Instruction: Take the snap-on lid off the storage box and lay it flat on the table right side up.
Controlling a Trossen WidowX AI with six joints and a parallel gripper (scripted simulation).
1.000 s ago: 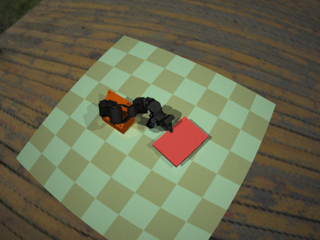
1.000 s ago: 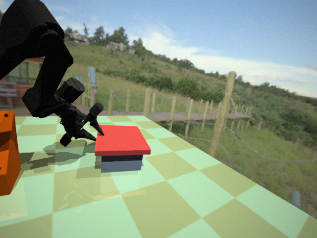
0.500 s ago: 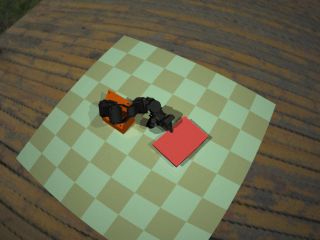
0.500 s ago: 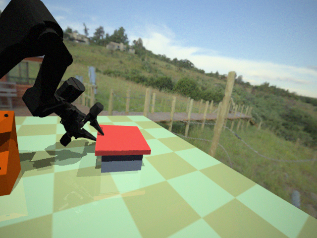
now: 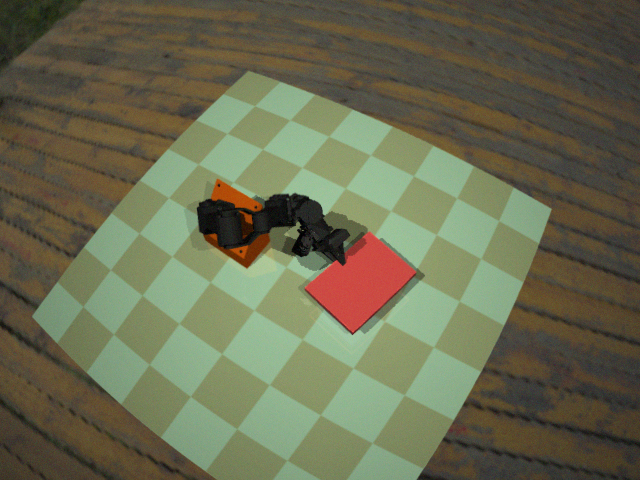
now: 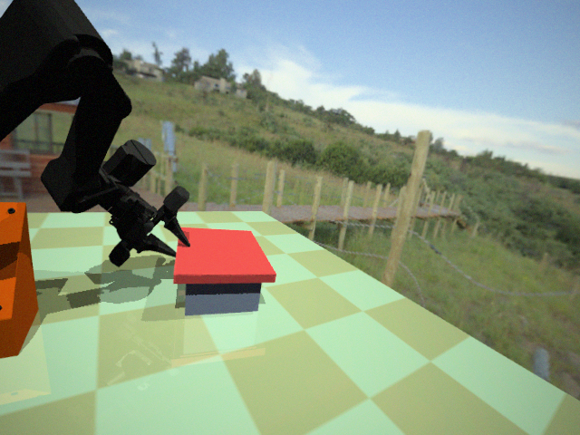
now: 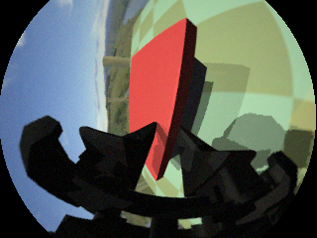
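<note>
Now: the red lid 70 mm ahead of my gripper tip and 20 mm to the right of it. Round my gripper tip: grey-blue storage box: 70 mm ahead, 40 mm below, 20 mm to the right.
</note>
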